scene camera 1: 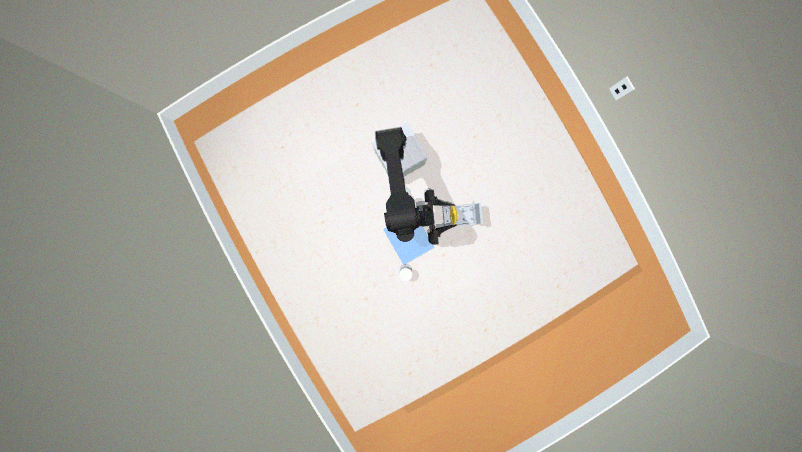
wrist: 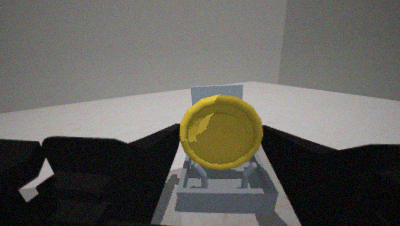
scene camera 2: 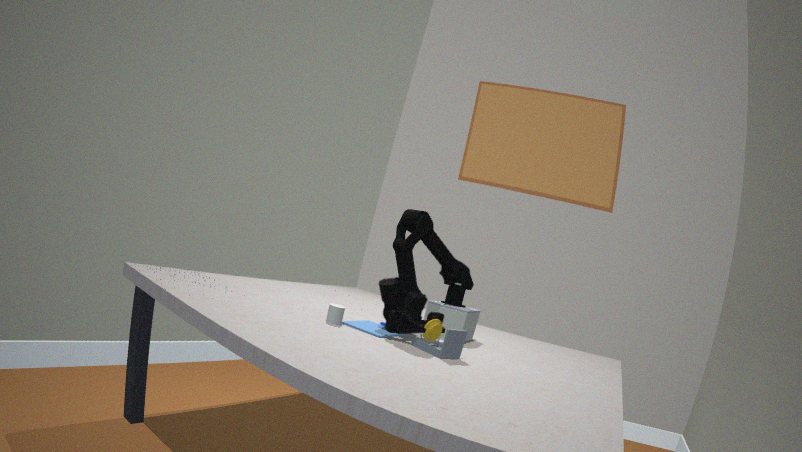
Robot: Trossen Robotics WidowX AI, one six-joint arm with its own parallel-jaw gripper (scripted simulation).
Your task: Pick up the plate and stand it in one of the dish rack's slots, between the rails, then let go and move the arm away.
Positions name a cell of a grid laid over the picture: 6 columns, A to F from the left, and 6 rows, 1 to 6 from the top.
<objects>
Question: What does my gripper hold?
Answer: A yellow plate.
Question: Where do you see a grey dish rack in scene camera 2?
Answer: D5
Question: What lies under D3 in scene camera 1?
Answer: My gripper.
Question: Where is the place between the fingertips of my gripper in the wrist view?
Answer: D4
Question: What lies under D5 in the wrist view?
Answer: A grey dish rack.
</objects>
